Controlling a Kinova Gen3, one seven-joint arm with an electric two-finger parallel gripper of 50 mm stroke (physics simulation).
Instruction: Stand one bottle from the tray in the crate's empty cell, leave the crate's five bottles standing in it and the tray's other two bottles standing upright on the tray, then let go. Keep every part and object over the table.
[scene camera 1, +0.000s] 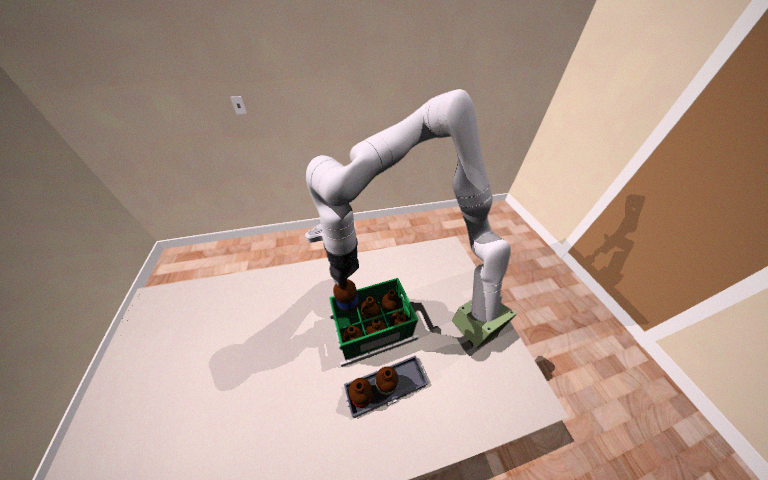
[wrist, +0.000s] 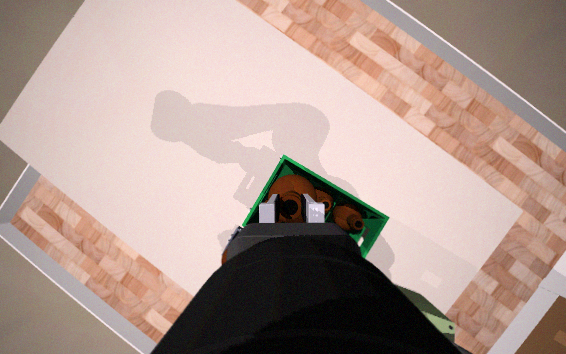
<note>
In view: the gripper (scene camera 1: 341, 279) and a bottle (wrist: 348, 216).
The gripper shows as well in the wrist view (wrist: 290, 203).
</note>
